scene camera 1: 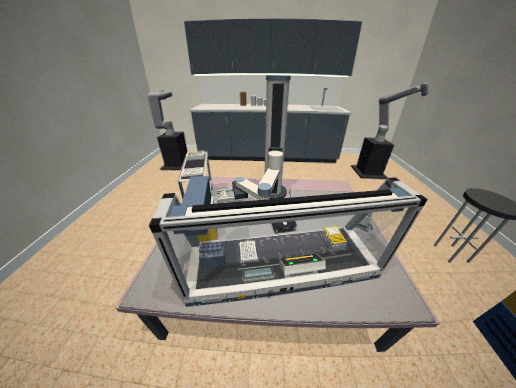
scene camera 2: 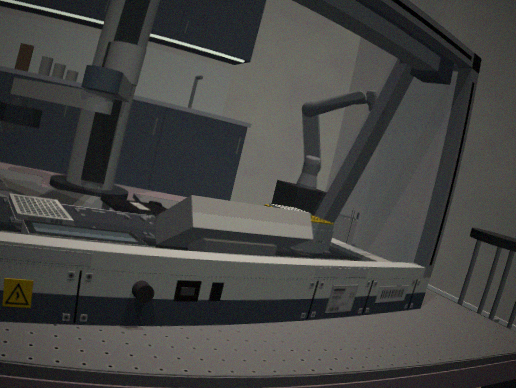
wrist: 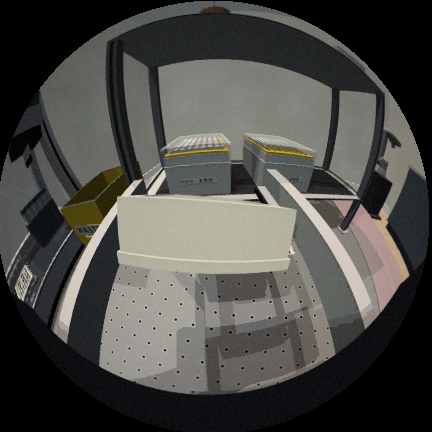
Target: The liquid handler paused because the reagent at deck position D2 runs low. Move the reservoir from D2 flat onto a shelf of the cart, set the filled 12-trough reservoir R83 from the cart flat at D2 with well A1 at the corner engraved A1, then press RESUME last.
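Frame: origin at the arm's base, x ahead, y left, z up, level; millimetres.
Seen in the pictures: gripper, fingertip midpoint: [scene camera 1: 217, 195] [wrist: 204, 182]; arm's base, origin of the base link: [scene camera 1: 272, 192].
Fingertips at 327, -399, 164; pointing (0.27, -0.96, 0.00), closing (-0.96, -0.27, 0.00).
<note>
Pixels of each thing's middle, then the offset from my fingertips to it, as dx, dy, dz. "spot": a spot on its surface instead.
- cream reservoir, body centre: [wrist: 203, 215] [scene camera 1: 219, 198] +0, +11, -26
- cart, surface spot: [wrist: 116, 105] spot: +103, -25, +89
- yellow waste bin, body centre: [wrist: 111, 208] [scene camera 1: 203, 227] +231, -44, -83
- handler's frame, surface spot: [scene camera 1: 402, 237] spot: +503, +940, +157
My gripper [wrist: 204, 182] is shut on a cream reservoir [wrist: 205, 232], whose blank side wall and lower flange face the wrist camera. It is held level above a perforated surface. Its wells, its label and corner A1 are hidden, so I cannot tell which reservoir it is. The cart [wrist: 116, 105] stands ahead in the wrist view, with dark posts and a dark board above its shelf. In scene camera 1 the arm [scene camera 1: 270, 177] reaches left behind the liquid handler. No reservoir can be made out at D2 on the deck [scene camera 1: 290, 246]. The RESUME button cannot be made out.
Two tip boxes [wrist: 198, 172] [wrist: 290, 167] stand on the cart's shelf. A yellow waste bin [wrist: 95, 200] is at the left. The handler's frame [scene camera 1: 402, 237] surrounds the deck, which bears a blue rack [scene camera 1: 211, 252], a white plate [scene camera 1: 248, 251] and a yellow-topped tip box [scene camera 1: 335, 237].
</note>
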